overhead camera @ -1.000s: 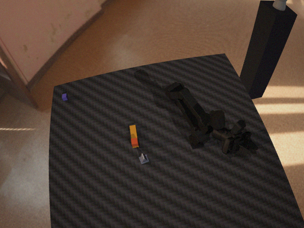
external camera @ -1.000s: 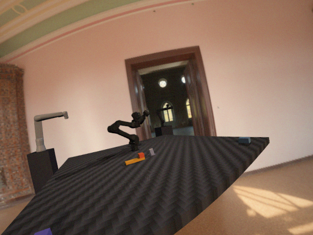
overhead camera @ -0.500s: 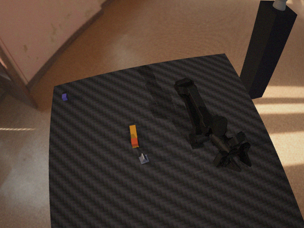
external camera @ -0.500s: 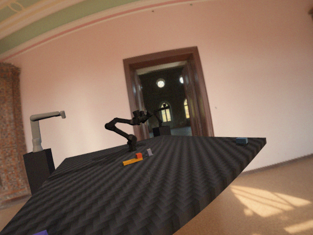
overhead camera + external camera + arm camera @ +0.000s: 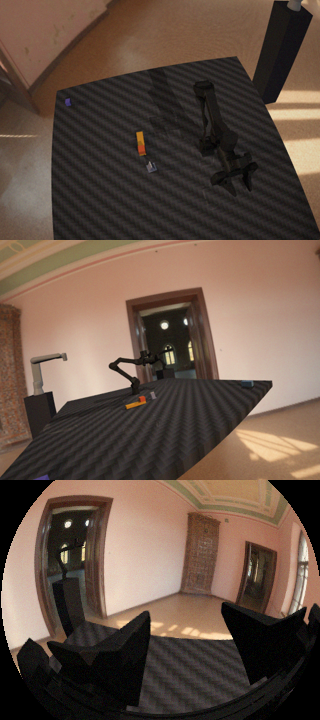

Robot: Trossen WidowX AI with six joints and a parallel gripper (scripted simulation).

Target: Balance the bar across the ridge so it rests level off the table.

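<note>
My gripper tip is now 330 mm short of the bar, 430 mm to the left of it and 270 mm above it. Also, from my gripper tip: small purple cube: 750 mm ahead, 840 mm to the right, 280 mm below; then blue-grey block: 750 mm ahead, 160 mm to the left, 280 mm below; then ridge: 300 mm ahead, 310 mm to the right, 250 mm below.
</note>
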